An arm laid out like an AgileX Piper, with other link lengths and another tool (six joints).
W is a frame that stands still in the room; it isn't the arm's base.
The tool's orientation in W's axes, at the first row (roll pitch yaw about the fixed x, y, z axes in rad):
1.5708 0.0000 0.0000
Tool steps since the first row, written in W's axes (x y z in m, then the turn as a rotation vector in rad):
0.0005 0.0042 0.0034 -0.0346 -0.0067 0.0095
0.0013 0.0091 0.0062 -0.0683 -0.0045 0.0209
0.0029 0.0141 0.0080 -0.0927 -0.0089 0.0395
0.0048 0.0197 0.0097 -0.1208 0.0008 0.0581
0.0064 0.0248 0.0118 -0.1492 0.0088 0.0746
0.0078 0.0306 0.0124 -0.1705 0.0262 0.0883
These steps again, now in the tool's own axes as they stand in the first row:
0.0005 0.0034 -0.0042 -0.0346 0.0095 0.0067
0.0013 0.0062 -0.0091 -0.0683 0.0209 0.0045
0.0029 0.0080 -0.0141 -0.0927 0.0395 0.0089
0.0048 0.0097 -0.0197 -0.1208 0.0581 -0.0008
0.0064 0.0118 -0.0248 -0.1492 0.0746 -0.0088
0.0078 0.0124 -0.0306 -0.1705 0.0883 -0.0262

